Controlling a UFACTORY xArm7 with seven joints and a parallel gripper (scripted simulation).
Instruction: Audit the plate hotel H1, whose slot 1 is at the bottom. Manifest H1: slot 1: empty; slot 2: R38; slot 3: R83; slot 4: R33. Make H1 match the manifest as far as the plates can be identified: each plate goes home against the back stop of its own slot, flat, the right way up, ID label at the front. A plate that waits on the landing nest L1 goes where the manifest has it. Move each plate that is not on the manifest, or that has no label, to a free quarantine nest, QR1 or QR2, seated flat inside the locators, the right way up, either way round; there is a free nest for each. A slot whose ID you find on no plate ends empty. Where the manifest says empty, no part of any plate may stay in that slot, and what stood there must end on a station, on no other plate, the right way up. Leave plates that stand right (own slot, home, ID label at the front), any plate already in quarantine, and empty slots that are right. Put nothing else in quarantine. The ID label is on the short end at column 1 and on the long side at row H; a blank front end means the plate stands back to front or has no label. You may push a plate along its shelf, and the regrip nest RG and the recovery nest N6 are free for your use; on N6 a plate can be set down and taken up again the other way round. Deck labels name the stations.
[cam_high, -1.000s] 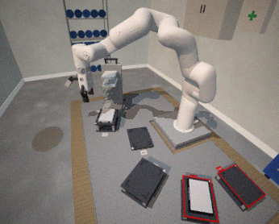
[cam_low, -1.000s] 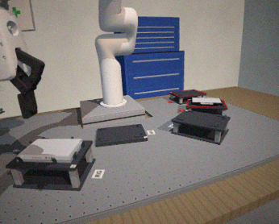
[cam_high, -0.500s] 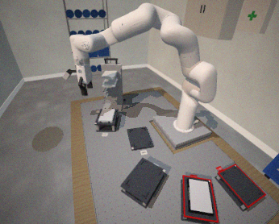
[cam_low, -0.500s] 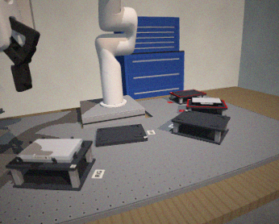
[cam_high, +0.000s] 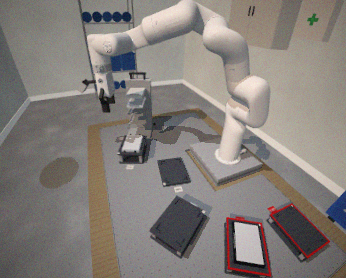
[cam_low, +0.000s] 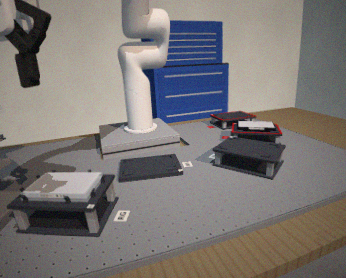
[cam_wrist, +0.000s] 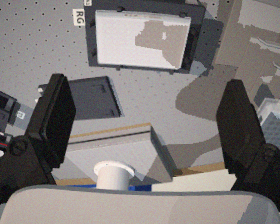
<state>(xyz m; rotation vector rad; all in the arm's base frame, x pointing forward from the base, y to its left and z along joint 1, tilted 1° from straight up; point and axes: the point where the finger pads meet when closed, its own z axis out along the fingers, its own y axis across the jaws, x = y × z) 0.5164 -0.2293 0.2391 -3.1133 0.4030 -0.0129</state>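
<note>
My gripper is now 80 mm past the white well plate, 30 mm to the right of it and 200 mm above it. Also, from my hand: deck label H1 (30 mm behind, 130 mm to the right, 270 mm below); then raised regrip nest RG (80 mm behind, 30 mm to the left, 210 mm below); then plate labelled R83 (140 mm behind, 140 mm to the right, 60 mm below).
</note>
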